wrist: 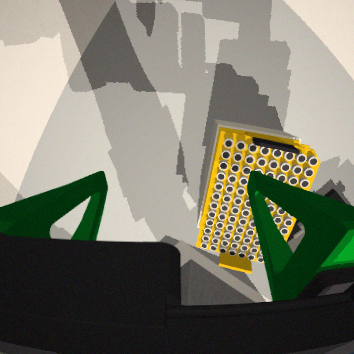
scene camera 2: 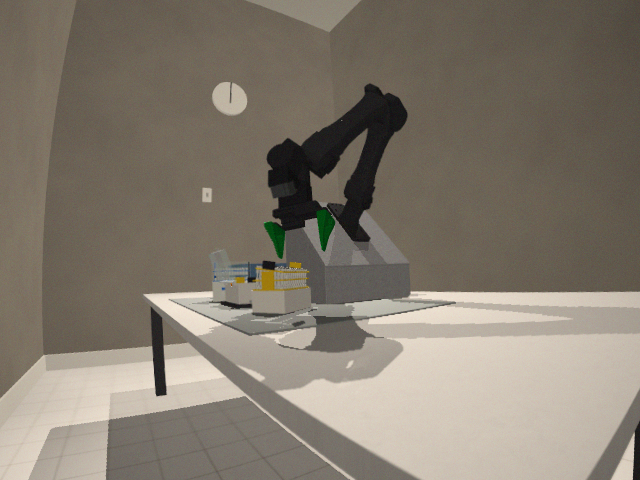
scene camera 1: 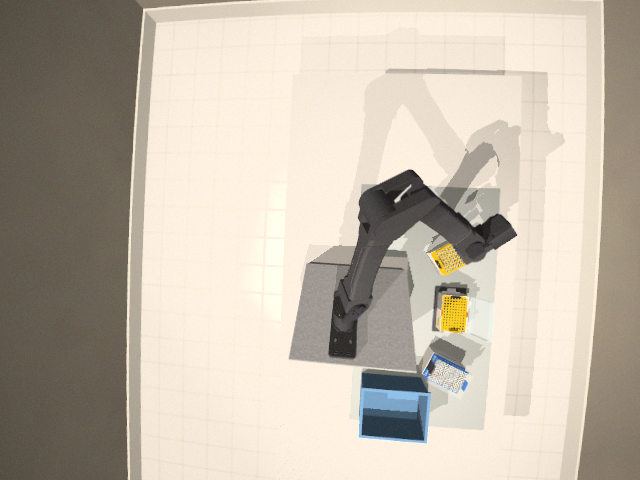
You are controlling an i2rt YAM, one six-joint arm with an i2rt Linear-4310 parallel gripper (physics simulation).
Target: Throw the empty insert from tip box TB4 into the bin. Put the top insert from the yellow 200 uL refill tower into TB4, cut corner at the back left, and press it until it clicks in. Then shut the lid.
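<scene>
The yellow refill tower stands turned on the mat, its top insert full of tips. A black clip sits at one end of it. Tip box TB4 sits in a dark holder; its yellow insert shows no tips. Its clear lid is open to the right in scene camera 1. My gripper is open and empty, above the tower's height. In the wrist view its right finger overlaps the tower and its left finger is off to the side. The wrist hides the fingers in scene camera 1.
The open blue bin stands at the lower end of the mat. A blue-trimmed rack with pale tips stands between the bin and TB4. The grey arm pedestal stands left of them in scene camera 1.
</scene>
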